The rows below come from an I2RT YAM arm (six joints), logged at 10 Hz.
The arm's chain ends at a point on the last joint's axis. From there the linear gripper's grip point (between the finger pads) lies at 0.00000 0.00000 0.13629 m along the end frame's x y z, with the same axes.
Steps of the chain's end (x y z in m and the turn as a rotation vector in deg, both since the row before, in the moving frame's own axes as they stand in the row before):
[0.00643 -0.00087 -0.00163 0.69 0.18 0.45]
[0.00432 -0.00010 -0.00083 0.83 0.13 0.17]
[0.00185 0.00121 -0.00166 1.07 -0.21 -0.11]
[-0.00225 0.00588 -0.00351 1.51 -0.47 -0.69]
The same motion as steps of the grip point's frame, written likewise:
[0.00686 -0.00251 -0.00164 0.69 0.18 0.45]
[0.00463 -0.00207 -0.00084 0.83 0.13 0.17]
[0.00135 -0.00133 -0.00168 1.07 -0.21 -0.11]
[-0.00339 0.00230 -0.00356 1.51 -0.47 -0.69]

